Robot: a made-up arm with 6 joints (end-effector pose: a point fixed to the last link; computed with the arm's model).
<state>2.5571 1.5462 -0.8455 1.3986 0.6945 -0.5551</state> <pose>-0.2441 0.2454 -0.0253 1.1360 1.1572 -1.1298</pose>
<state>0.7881 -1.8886 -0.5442 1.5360 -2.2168 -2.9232</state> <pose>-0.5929 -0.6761 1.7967 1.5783 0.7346 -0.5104</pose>
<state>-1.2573 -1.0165 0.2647 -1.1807 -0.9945 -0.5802</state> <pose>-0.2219 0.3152 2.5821 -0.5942 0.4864 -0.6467</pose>
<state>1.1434 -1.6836 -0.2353 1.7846 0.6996 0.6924</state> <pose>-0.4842 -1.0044 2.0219 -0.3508 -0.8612 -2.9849</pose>
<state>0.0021 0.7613 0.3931 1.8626 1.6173 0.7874</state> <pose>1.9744 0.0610 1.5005 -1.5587 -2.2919 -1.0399</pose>
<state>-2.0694 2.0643 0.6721 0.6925 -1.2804 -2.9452</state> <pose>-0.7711 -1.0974 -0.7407 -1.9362 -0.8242 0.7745</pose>
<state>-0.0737 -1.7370 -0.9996 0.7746 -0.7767 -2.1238</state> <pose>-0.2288 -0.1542 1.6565 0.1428 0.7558 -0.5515</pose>
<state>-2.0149 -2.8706 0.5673 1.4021 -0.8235 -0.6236</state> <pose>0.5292 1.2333 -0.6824 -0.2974 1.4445 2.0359</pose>
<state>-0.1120 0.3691 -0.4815 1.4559 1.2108 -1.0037</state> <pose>1.3841 -0.1925 1.1666 -1.6414 0.0355 0.4399</pose>
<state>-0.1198 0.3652 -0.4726 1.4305 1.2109 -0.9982</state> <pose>1.3881 -0.2093 1.1808 -1.6306 0.0391 0.4037</pose>
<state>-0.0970 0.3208 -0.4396 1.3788 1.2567 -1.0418</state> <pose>1.4017 -0.1888 1.2742 -1.5643 -0.0259 0.3664</pose>
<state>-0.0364 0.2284 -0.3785 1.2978 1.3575 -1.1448</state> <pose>1.4044 -0.1191 1.4651 -1.4288 -0.1878 0.3531</pose>
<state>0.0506 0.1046 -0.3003 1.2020 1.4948 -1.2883</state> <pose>1.3567 -0.0171 1.7193 -1.2490 -0.4314 0.3977</pose>
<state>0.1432 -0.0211 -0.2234 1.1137 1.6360 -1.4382</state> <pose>1.2496 0.0775 1.9674 -1.0746 -0.6985 0.4986</pose>
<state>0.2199 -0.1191 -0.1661 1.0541 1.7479 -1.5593</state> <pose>1.1283 0.1373 2.1463 -0.9510 -0.9158 0.6131</pose>
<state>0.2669 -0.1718 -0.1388 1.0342 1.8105 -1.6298</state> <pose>1.0505 0.1674 2.2330 -0.8957 -1.0340 0.6979</pose>
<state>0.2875 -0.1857 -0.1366 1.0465 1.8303 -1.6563</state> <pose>1.0274 0.1857 2.2499 -0.8922 -1.0627 0.7466</pose>
